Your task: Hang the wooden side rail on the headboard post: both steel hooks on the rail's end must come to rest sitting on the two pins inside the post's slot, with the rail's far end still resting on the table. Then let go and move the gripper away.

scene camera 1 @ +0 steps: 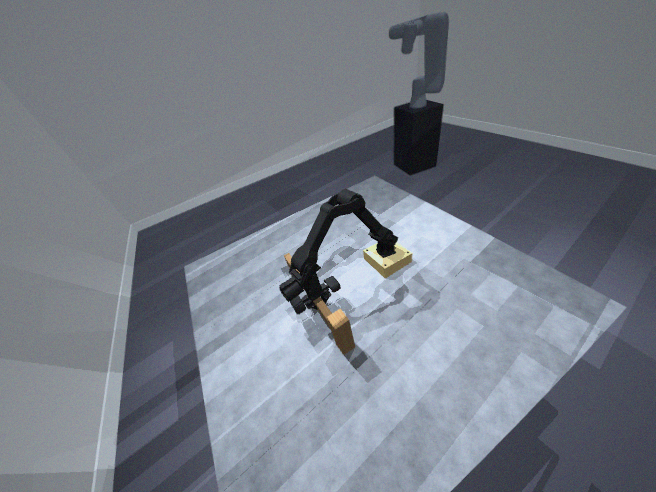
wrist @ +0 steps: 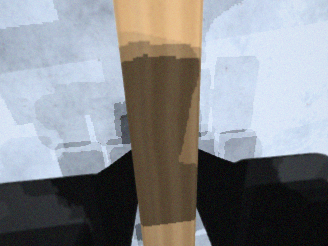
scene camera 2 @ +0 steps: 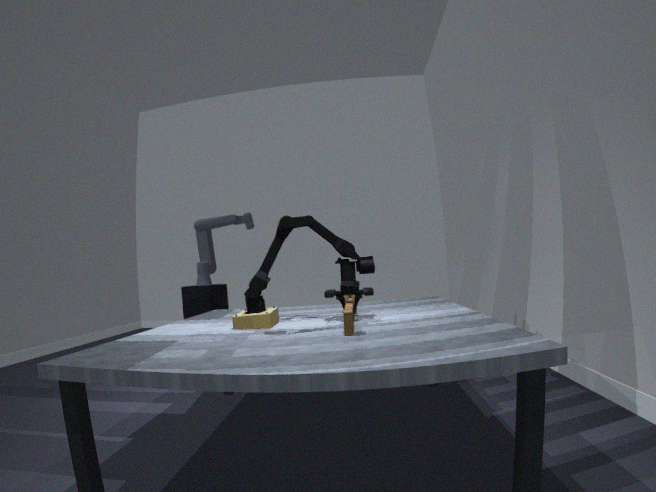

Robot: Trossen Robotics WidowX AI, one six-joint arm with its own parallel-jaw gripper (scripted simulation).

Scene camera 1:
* my gripper
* wooden headboard post
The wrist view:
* my gripper
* wooden side rail
